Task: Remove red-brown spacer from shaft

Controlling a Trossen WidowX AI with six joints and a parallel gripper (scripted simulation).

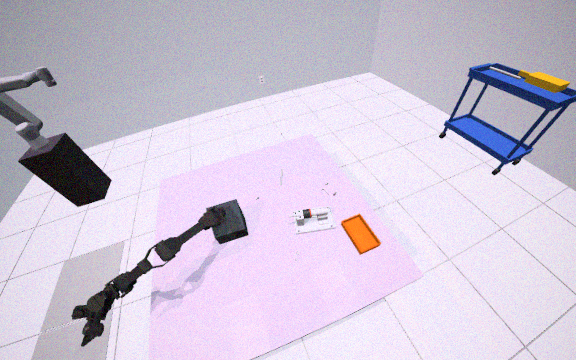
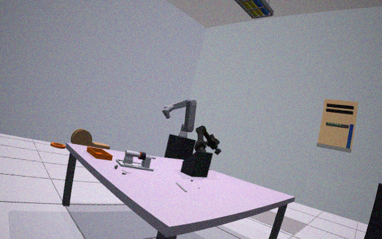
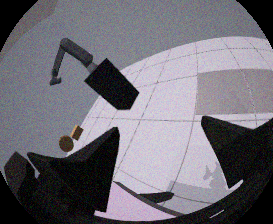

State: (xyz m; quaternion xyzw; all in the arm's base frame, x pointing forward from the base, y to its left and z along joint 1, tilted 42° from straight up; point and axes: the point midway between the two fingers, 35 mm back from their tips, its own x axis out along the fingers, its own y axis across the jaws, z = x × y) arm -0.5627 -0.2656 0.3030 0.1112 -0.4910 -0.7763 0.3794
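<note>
Now: the shaft 1030 mm ahead of my gripper tip, 300 mm to the left of it and 110 mm below it. The rest, counted from my gripper tip: orange tray 1280 mm ahead, 180 mm below, 110 mm to the left.
</note>
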